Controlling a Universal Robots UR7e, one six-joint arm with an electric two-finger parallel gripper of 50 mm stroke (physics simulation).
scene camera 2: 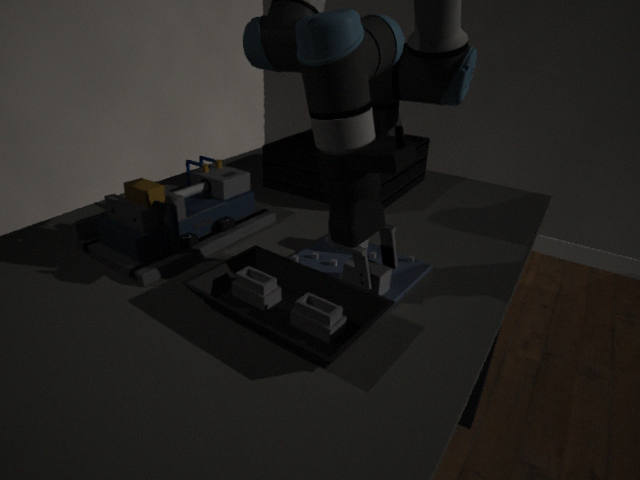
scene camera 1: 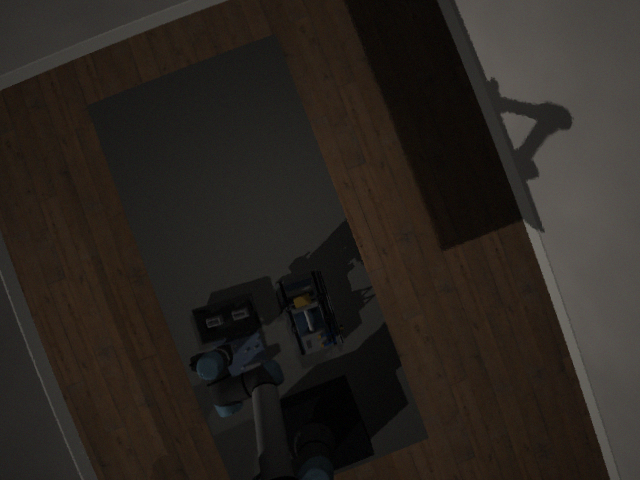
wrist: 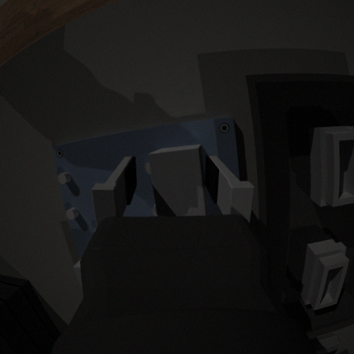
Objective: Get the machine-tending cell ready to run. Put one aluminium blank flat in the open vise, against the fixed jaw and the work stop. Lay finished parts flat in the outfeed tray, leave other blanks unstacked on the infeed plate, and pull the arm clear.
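Pixels of known places: gripper, fingertip midpoint: (scene camera 2: 377,276); arm's base, link origin: (scene camera 1: 314,442).
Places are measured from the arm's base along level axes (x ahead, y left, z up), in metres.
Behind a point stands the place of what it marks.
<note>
My gripper (scene camera 2: 378,276) {z -0.074, x 0.394, y 0.262 m} (wrist: 170,170) is open, its fingers on either side of a grey blank (scene camera 2: 382,280) {z -0.068, x 0.408, y 0.277 m} (wrist: 177,175) on the blue infeed plate (scene camera 2: 416,268) {z -0.095, x 0.301, y 0.280 m} (wrist: 182,134) (scene camera 1: 247,353) {z -0.095, x 0.365, y 0.172 m}. Gaps show beside the blank in the wrist view. A second blank (scene camera 2: 363,245) {z -0.084, x 0.309, y 0.184 m} (wrist: 77,272) is mostly hidden behind the gripper. Two finished parts with pockets, one (scene camera 1: 214,321) {z -0.070, x 0.525, y 0.254 m} (scene camera 2: 316,316) {z -0.064, x 0.536, y 0.262 m} (wrist: 332,167) and another (scene camera 1: 239,314) {z -0.070, x 0.525, y 0.154 m} (scene camera 2: 255,288) {z -0.066, x 0.538, y 0.163 m} (wrist: 325,275), sit apart, pockets up, in the dark outfeed tray (scene camera 2: 315,275) {z -0.065, x 0.462, y 0.202 m} (wrist: 270,150). The blue vise (scene camera 1: 312,322) {z -0.044, x 0.427, y -0.110 m} (scene camera 2: 206,212) {z -0.047, x 0.445, y -0.046 m} has a yellow block (scene camera 1: 302,300) {z 0.012, x 0.526, y -0.100 m} (scene camera 2: 144,191) {z 0.011, x 0.539, y -0.072 m} at its jaw end; its jaw gap is unclear.
The tray borders the infeed plate. Small pale pegs (scene camera 2: 333,262) {z -0.089, x 0.381, y 0.175 m} (wrist: 72,214) stand on the plate. Rails (scene camera 2: 237,235) {z -0.093, x 0.408, y -0.012 m} run along the vise's near side. A black slatted box (scene camera 2: 289,167) {z -0.043, x 0.169, y -0.100 m} (scene camera 1: 356,423) {z -0.002, x 0.025, y -0.169 m} stands behind the plate. The table edge runs along the right in scene camera 2.
</note>
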